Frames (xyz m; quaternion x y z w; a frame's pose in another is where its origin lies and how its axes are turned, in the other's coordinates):
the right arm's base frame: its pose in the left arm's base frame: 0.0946 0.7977 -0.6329 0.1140 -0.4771 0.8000 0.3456
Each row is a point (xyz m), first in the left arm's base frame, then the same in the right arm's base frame.
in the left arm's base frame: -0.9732 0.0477 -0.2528
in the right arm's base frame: 0.6465 0.6758 0.9861
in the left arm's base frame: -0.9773 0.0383 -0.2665
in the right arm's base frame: 0.6384 0.6908 0.9875
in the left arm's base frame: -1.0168 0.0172 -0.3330
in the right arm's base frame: 0.6240 0.7689 0.9766
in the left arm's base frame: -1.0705 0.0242 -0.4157
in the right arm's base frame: 0.6242 0.8589 0.9357
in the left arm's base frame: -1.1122 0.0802 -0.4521
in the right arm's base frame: 0.6611 0.8943 0.8758
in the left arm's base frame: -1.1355 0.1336 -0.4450
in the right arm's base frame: 0.7056 0.8885 0.8380
